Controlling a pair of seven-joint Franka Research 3 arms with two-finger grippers.
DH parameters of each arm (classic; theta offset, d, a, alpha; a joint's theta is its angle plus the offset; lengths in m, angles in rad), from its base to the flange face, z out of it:
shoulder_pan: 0 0.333 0 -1.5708
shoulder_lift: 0 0 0 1.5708
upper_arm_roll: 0 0.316 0.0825 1.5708
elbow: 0 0 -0.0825 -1.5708
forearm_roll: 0 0.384 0 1.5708
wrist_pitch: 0 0 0.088 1.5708
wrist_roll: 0 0.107 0 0
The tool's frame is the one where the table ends.
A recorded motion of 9 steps. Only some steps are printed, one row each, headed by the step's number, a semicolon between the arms.
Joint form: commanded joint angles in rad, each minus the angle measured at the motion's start. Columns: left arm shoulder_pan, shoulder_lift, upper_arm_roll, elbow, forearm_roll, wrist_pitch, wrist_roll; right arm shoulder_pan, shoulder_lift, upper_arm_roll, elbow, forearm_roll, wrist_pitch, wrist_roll.
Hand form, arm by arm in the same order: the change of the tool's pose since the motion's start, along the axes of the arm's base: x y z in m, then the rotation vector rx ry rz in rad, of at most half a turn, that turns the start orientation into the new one. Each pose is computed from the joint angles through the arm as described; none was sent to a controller.
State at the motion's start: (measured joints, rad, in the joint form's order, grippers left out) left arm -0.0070 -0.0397 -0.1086 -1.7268 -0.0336 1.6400 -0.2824; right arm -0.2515 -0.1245 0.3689 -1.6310 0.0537 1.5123 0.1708
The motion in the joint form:
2: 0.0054 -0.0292 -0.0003 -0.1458 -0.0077 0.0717 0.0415; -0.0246 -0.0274 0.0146 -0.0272 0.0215 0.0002 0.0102
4: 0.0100 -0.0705 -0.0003 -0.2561 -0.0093 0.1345 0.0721; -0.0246 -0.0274 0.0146 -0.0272 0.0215 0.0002 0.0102
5: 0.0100 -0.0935 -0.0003 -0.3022 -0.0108 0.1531 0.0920; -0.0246 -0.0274 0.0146 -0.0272 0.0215 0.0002 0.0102
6: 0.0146 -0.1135 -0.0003 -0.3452 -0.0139 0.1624 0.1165; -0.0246 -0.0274 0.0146 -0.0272 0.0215 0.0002 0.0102
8: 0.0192 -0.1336 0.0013 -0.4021 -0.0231 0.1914 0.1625; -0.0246 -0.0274 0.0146 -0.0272 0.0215 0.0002 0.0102
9: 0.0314 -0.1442 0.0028 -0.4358 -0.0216 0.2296 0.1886; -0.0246 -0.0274 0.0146 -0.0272 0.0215 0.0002 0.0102
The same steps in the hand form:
2: -0.0124 0.0033 -0.0475 -0.0018 0.0443 -0.0319; -0.0078 -0.0004 -0.0003 0.0093 0.0034 -0.0205
4: -0.0275 0.0072 -0.0730 -0.0001 0.0497 -0.0542; -0.0078 -0.0004 -0.0003 0.0093 0.0034 -0.0205
5: -0.0363 0.0079 -0.0814 -0.0001 0.0538 -0.0724; -0.0078 -0.0004 -0.0003 0.0093 0.0034 -0.0205
6: -0.0452 0.0109 -0.0907 -0.0020 0.0671 -0.0903; -0.0078 -0.0004 -0.0003 0.0093 0.0034 -0.0205
8: -0.0546 0.0144 -0.1050 -0.0123 0.0740 -0.1249; -0.0078 -0.0004 -0.0003 0.0093 0.0034 -0.0205
9: -0.0572 0.0218 -0.1126 -0.0122 0.0582 -0.1359; -0.0078 -0.0004 -0.0003 0.0093 0.0034 -0.0205

